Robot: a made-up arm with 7 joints. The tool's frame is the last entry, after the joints.
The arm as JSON. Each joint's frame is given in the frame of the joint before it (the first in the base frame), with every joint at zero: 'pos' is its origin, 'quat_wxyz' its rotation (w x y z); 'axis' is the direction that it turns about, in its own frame. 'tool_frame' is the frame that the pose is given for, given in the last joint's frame.
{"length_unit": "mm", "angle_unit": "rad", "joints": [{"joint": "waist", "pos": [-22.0, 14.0, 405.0], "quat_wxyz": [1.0, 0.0, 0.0, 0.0], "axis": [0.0, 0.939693, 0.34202]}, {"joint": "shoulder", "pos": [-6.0, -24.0, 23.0], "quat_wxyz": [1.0, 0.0, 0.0, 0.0], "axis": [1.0, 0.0, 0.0]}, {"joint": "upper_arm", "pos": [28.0, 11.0, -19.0], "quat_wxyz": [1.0, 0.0, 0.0, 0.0], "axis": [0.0, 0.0, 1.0]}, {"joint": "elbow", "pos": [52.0, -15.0, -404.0], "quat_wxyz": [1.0, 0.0, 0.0, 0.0], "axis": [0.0, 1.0, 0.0]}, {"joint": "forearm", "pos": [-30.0, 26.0, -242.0], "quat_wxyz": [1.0, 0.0, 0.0, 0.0], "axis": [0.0, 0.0, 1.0]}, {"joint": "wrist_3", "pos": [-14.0, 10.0, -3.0], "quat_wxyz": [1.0, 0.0, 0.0, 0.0], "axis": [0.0, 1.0, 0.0]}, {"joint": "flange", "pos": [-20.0, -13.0, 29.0], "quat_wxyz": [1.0, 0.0, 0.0, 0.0], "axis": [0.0, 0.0, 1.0]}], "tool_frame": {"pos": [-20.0, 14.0, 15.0], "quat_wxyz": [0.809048, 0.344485, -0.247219, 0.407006]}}
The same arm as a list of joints. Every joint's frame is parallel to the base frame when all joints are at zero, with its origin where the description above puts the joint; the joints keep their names.
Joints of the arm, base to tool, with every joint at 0 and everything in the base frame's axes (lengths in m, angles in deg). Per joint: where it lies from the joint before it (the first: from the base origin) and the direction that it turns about. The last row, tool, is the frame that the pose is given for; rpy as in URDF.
waist: xyz -0.022 0.014 0.405 axis 0 0.9397 0.342
shoulder: xyz -0.006 -0.024 0.023 axis 1 0 0
upper_arm: xyz 0.028 0.011 -0.019 axis 0 0 1
elbow: xyz 0.052 -0.015 -0.404 axis 0 1 0
forearm: xyz -0.03 0.026 -0.242 axis 0 0 1
wrist_3: xyz -0.014 0.01 -0.003 axis 0 1 0
flange: xyz -0.02 -0.013 0.029 axis 0 0 1
tool: xyz -0.02 0.014 0.015 rpy 29.08 -42.88 41.78

